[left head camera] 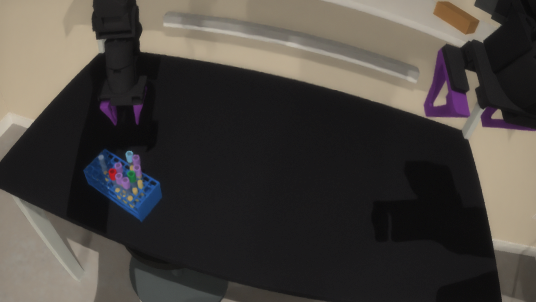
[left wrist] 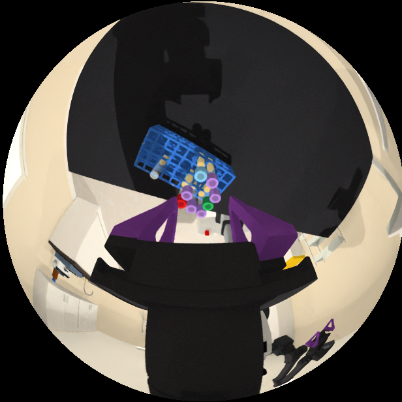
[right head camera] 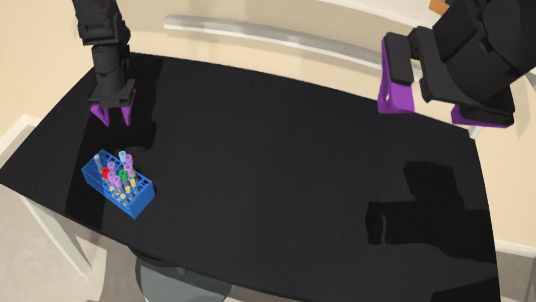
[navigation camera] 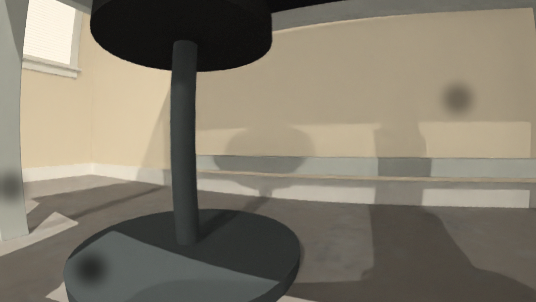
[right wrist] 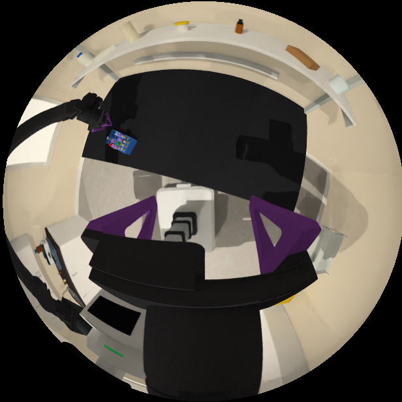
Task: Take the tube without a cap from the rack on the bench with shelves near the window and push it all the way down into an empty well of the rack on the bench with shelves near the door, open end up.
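Observation:
A blue rack (left head camera: 150, 201) (right head camera: 143, 200) (left wrist: 146, 146) (right wrist: 129, 148) stands at the left of the black bench. It holds several tubes with purple, red, green and light blue caps. A clear tube without a cap (left head camera: 102, 162) (right head camera: 98, 161) (left wrist: 156, 170) stands upright in the rack's far left part, apart from the capped ones. My left gripper (left head camera: 126, 123) (right head camera: 118, 124) (left wrist: 202, 201) is partly open and empty, above the bench behind the rack in the head views. My right gripper (right head camera: 432, 117) (right wrist: 202, 200) is wide open and empty, high at the right. The other rack does not show.
The black bench top (left head camera: 280, 175) (right head camera: 280, 175) (right wrist: 200, 120) spreads right of the rack. A shelf (right wrist: 210, 39) on the wall behind holds a brown box (left head camera: 456, 18) (right wrist: 302, 57) and a brown bottle (right wrist: 239, 27). A stool with a round base (navigation camera: 240, 250) stands under the bench's front edge.

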